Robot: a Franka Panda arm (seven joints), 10 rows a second.
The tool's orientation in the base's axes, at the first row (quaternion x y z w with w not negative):
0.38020, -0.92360, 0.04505, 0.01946
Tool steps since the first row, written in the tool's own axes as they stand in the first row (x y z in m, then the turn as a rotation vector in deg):
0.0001, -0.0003, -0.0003, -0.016, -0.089, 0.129
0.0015, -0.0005, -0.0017, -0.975, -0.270, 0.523
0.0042, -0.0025, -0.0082, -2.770, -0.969, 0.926
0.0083, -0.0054, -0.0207, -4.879, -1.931, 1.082
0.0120, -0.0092, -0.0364, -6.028, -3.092, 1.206
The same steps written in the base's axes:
0.0001, -0.0003, 0.0003, 0.074, -0.064, -0.123
-0.0007, -0.0012, 0.0018, 0.882, 0.441, -0.570
-0.0012, -0.0039, 0.0086, 2.648, 1.165, -1.050
-0.0021, -0.0076, 0.0216, 4.822, 1.947, -1.287
-0.0020, -0.0113, 0.0377, 6.456, 1.919, -1.412

